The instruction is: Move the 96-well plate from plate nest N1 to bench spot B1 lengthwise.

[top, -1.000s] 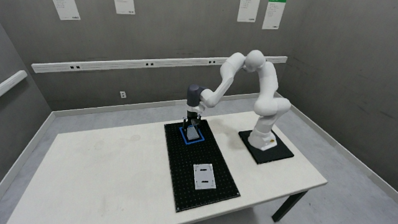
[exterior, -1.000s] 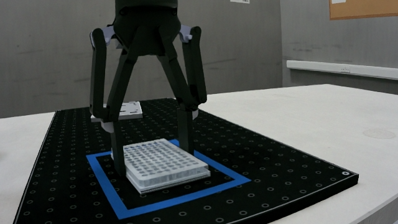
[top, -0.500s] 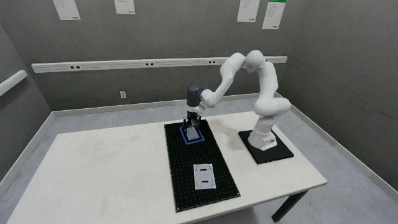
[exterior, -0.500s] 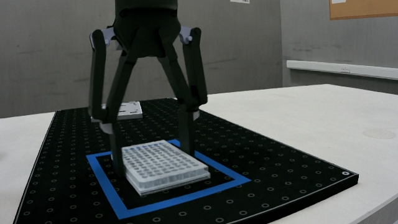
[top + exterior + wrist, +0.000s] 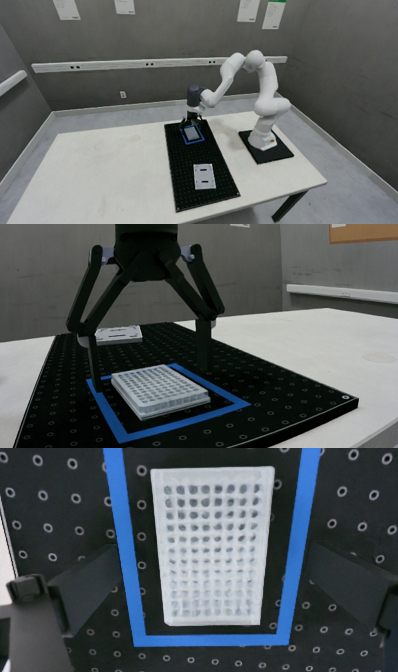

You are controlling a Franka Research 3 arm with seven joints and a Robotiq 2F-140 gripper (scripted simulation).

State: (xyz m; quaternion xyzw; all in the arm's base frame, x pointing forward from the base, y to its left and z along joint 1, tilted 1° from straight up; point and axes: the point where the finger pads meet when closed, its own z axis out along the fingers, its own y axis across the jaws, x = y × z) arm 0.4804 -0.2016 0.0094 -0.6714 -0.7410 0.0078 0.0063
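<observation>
Right now the clear 96-well plate is 2 cm below my hand. Also, from my hand: plate nest N1: 1 cm ahead, 38 cm to the left, 2 cm below.
</observation>
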